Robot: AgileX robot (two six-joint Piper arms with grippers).
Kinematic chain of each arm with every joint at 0, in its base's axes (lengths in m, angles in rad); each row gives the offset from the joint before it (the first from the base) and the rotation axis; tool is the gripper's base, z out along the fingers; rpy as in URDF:
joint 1: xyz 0 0 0.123 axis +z
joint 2: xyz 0 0 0 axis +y
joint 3: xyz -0.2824 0 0.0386 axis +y
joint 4: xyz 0.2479 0 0.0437 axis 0.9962 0 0.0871
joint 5: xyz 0 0 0 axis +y
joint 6: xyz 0.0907 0 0.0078 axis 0.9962 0 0.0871
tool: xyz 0 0 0 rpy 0 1.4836 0
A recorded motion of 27 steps. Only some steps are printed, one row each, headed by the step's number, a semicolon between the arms.
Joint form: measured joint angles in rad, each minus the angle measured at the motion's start. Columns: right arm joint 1, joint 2, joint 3, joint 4, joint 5, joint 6; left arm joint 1, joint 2, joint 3, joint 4, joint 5, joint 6.
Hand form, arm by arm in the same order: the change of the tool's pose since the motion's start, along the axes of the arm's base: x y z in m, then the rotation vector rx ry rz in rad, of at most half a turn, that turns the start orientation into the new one. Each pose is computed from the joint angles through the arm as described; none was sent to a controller.
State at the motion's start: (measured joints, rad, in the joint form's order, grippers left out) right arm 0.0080 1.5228 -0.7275 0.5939 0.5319 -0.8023; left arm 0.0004 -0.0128 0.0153 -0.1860 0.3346 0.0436
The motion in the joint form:
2: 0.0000 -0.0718 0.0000 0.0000 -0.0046 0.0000; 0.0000 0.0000 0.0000 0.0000 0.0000 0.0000
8: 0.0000 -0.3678 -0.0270 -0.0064 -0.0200 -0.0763; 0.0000 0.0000 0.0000 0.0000 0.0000 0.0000
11: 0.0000 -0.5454 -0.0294 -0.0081 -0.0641 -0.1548; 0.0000 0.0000 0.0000 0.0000 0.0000 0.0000
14: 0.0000 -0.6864 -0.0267 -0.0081 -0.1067 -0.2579; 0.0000 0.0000 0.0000 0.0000 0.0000 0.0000
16: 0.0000 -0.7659 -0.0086 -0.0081 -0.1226 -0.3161; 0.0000 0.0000 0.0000 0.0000 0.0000 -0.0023
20: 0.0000 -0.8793 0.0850 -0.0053 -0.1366 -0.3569; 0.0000 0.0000 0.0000 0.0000 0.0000 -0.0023
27: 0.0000 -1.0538 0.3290 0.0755 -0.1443 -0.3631; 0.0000 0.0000 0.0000 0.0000 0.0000 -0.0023
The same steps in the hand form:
2: -0.0044 -0.0002 0.0189 -0.0010 -0.0756 -0.0020; 0.0000 0.0000 0.0000 0.0000 0.0000 0.0000
8: -0.0338 -0.0014 0.1003 -0.0502 -0.4328 0.0537; 0.0000 0.0000 0.0000 0.0000 0.0000 0.0000
11: -0.0629 -0.0036 0.1420 -0.1177 -0.6692 0.0841; 0.0000 0.0000 0.0000 0.0000 0.0000 0.0000
14: -0.0912 -0.0058 0.1703 -0.2085 -0.8656 0.1226; 0.0000 0.0000 0.0000 0.0000 0.0000 0.0000
16: -0.1091 -0.0067 0.1784 -0.2610 -0.9517 0.1457; 0.0000 0.0000 0.0000 -0.0022 0.0001 0.0006
20: -0.1329 -0.0074 0.1645 -0.2956 -0.9905 0.1601; 0.0000 0.0000 0.0000 -0.0022 0.0001 0.0006
27: -0.1637 -0.0058 0.1052 -0.2205 -0.9325 0.1325; 0.0000 0.0000 0.0000 -0.0022 0.0001 0.0006

